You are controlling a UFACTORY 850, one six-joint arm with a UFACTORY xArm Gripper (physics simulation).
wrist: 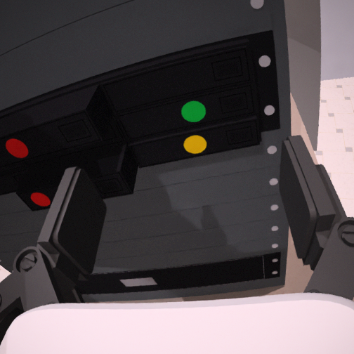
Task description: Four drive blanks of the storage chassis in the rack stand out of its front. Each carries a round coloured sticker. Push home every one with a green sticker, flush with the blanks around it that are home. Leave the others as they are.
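Note:
The green sticker (193, 111) is on a right-hand blank in the middle row; that blank's face looks level with the plain blank (170, 80) above it. The yellow sticker (195, 144) is on the blank below, which seems to stand slightly proud. Left of these, the blank with the upper red sticker (17, 148) stands well out, its side face showing. The blank with the lower red sticker (40, 199) also stands out, partly hidden by the left finger. My gripper (183, 174) is wide open and empty, its fingers spread either side of the view's middle.
The dark storage chassis (264, 42) has its right mounting edge with round screws at the right. Grey rack panels (170, 225) lie below it, then a black unit (210, 274) with a pale label (138, 282). Tiled floor (337, 120) shows beyond the rack's right side.

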